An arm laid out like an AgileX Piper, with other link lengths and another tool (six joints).
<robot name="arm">
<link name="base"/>
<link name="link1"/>
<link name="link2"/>
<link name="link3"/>
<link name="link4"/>
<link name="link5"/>
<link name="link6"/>
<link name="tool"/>
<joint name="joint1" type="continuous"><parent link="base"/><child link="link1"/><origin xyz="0.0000 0.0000 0.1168" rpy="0.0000 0.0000 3.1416"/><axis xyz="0 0 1"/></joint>
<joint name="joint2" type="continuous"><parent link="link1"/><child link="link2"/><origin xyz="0.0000 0.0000 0.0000" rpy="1.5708 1.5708 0.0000"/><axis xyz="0 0 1"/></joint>
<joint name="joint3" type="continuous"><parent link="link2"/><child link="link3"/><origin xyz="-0.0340 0.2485 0.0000" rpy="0.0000 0.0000 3.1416"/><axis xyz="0 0 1"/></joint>
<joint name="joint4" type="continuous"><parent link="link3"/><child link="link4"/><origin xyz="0.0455 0.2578 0.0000" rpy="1.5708 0.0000 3.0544"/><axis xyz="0 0 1"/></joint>
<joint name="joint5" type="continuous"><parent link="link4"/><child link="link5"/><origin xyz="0.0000 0.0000 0.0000" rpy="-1.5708 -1.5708 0.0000"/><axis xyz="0 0 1"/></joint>
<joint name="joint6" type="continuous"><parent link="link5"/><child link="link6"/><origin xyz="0.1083 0.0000 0.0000" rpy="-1.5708 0.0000 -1.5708"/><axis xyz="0 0 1"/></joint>
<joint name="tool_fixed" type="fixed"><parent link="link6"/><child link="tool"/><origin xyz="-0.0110 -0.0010 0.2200" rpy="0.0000 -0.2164 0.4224"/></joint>
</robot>
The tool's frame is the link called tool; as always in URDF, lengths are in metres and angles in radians. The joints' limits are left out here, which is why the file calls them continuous.
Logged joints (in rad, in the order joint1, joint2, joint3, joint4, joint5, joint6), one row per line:
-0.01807, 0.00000, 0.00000, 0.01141, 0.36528, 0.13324
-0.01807, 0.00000, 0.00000, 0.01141, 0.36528, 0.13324
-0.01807, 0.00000, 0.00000, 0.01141, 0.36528, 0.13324
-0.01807, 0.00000, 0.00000, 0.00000, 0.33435, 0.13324
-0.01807, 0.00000, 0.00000, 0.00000, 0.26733, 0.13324
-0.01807, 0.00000, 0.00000, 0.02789, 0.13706, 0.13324
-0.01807, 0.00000, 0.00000, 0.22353, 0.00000, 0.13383
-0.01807, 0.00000, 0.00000, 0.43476, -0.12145, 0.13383
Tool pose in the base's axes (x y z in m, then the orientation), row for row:
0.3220, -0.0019, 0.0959, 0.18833, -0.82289, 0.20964, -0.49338
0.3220, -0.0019, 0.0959, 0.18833, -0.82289, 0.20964, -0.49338
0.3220, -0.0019, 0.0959, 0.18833, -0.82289, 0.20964, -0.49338
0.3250, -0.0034, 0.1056, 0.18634, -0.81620, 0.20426, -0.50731
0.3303, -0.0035, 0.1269, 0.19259, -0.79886, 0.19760, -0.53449
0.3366, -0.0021, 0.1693, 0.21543, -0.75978, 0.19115, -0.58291
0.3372, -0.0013, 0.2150, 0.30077, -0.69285, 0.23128, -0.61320
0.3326, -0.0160, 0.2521, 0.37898, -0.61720, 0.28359, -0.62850
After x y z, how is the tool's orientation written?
As a quaternion, w x y z.
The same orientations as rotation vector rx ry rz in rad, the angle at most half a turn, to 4 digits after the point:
-2.3148, 0.5897, -1.3879
-2.3148, 0.5897, -1.3879
-2.3148, 0.5897, -1.3879
-2.2985, 0.5752, -1.4286
-2.2420, 0.5546, -1.5001
-2.1064, 0.5299, -1.6161
-1.8384, 0.6137, -1.6271
-1.5768, 0.7245, -1.6057

